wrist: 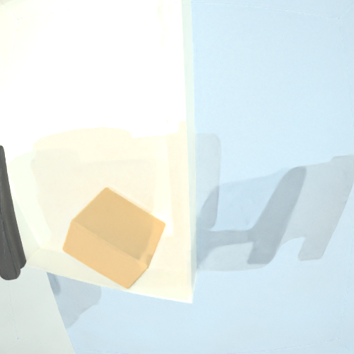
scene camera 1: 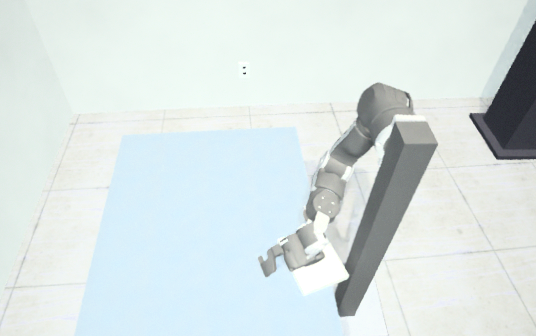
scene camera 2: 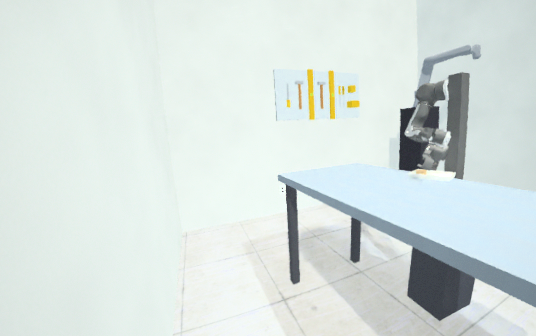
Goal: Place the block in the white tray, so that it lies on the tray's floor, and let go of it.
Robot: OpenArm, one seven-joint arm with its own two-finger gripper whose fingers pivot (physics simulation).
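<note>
The orange block (scene camera 2: 421, 171) (wrist: 115, 235) lies tilted in heading inside the white tray (scene camera 1: 320, 281) (scene camera 2: 448, 175) (wrist: 188, 100), near one corner and close to a side wall. In scene camera 1 the block is hidden. My gripper (scene camera 1: 294, 266) (scene camera 2: 427, 166) is wide open above the tray's end, with one finger out over the blue table. In the wrist view one dark finger shows at the left edge, apart from the block; the other finger is out of that view. The block is not between closed fingers.
The tray rests on the blue table (scene camera 1: 200, 225) (scene camera 2: 360, 190) (wrist: 275, 75), near its edge. The arm's grey post (scene camera 1: 390, 215) (scene camera 2: 458, 120) stands close beside the tray. A tool board (scene camera 2: 280, 95) hangs on the wall.
</note>
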